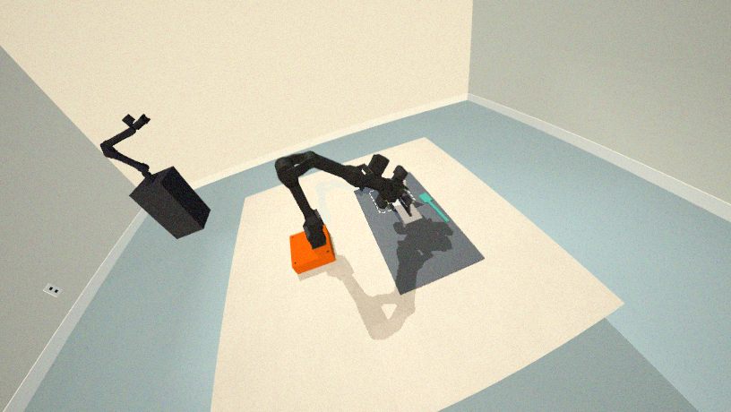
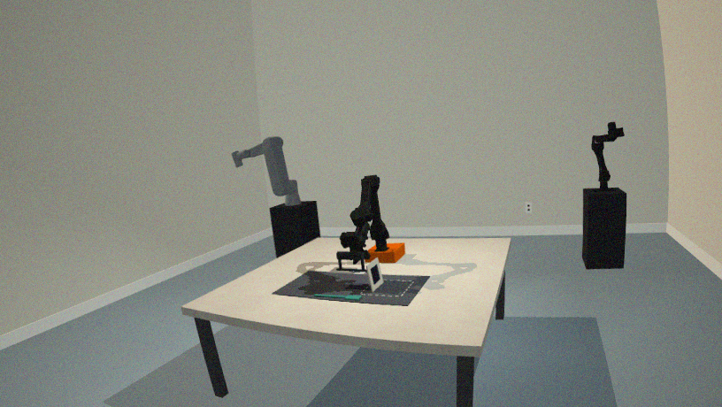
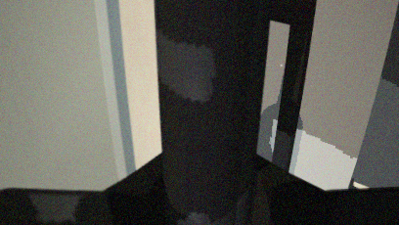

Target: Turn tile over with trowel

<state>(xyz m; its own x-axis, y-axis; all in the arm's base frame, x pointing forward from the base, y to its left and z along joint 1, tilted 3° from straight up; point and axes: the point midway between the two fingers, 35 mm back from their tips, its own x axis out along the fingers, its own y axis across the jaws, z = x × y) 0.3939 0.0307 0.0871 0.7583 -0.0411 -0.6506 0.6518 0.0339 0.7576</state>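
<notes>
My gripper tip is now 12 cm short of the teal bar, 1 cm to the left of it and 12 cm above it. From my gripper tip the other things lie so: small trowel (3 cm behind, 1 cm below); grey mat (2 cm behind, 3 cm to the right, 14 cm below); tile (2 cm behind, 9 cm to the left, 6 cm below).
</notes>
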